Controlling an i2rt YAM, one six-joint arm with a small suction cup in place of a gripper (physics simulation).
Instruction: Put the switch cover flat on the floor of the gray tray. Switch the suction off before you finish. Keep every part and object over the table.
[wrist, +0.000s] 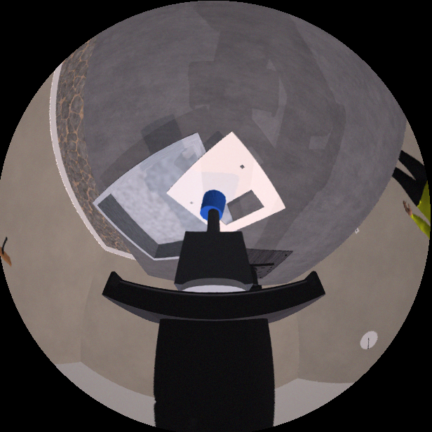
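Observation:
The switch cover (227, 155) is a pale pinkish-white plate with a rectangular window and small holes, in the middle of the wrist view. It overlaps the right part of the gray tray (142, 200) and reaches out past it on the right. It sits slightly turned or tilted under the cup. Whether it touches the tray's wall is hidden. The tray's speckled floor shows to the left of the cover. My blue suction cup (213, 206) is over the cover's near part, with its suction off, so it is open; any small gap between cup and cover cannot be seen.
A dark flat panel (275, 260) lies at the lower right, partly hidden behind my wrist. The table's stone-patterned edge (72, 120) curves along the left, close to the tray's left corner. A person in yellow (424, 212) stands beyond the right edge.

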